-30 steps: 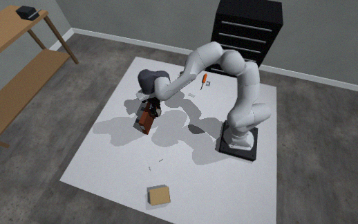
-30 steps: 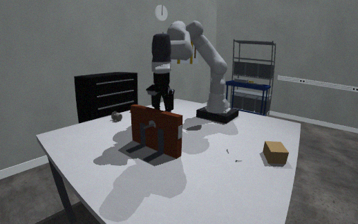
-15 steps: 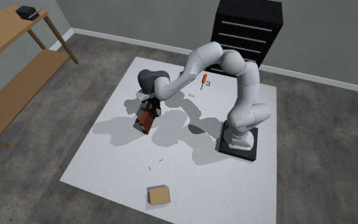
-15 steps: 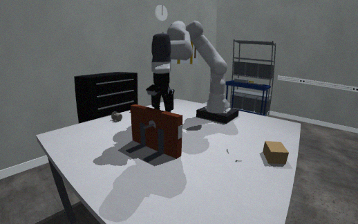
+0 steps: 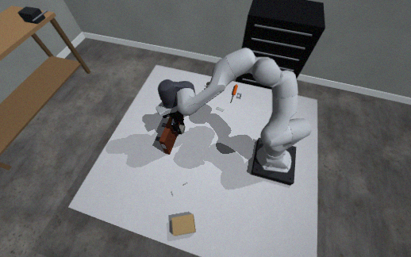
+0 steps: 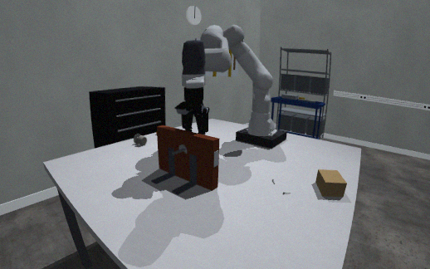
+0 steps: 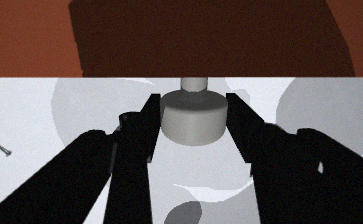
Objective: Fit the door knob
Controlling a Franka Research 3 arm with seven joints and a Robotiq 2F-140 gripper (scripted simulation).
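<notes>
Right now the grey door knob is 30 mm ahead of my hand and 20 mm below it. Round my hand: cardboard box 520 mm to the left, 230 mm behind, 120 mm below; then orange-handled screwdriver 510 mm to the right, 250 mm behind, 140 mm below; then red-brown wooden door block 60 mm ahead, 40 mm below.
</notes>
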